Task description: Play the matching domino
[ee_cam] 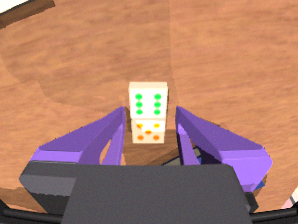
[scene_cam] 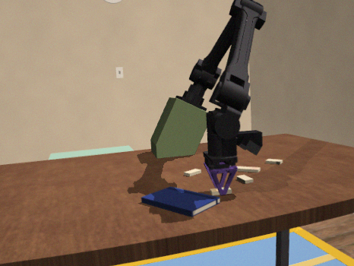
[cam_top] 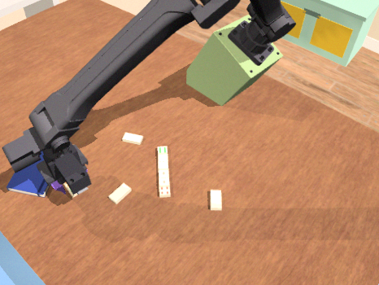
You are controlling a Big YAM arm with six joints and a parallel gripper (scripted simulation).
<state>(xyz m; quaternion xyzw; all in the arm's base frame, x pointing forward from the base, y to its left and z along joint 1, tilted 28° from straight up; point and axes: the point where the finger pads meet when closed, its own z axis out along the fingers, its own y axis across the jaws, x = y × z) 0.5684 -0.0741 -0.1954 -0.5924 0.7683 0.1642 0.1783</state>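
Now: hand 10 mm short of the book and 120 mm to the left of it.
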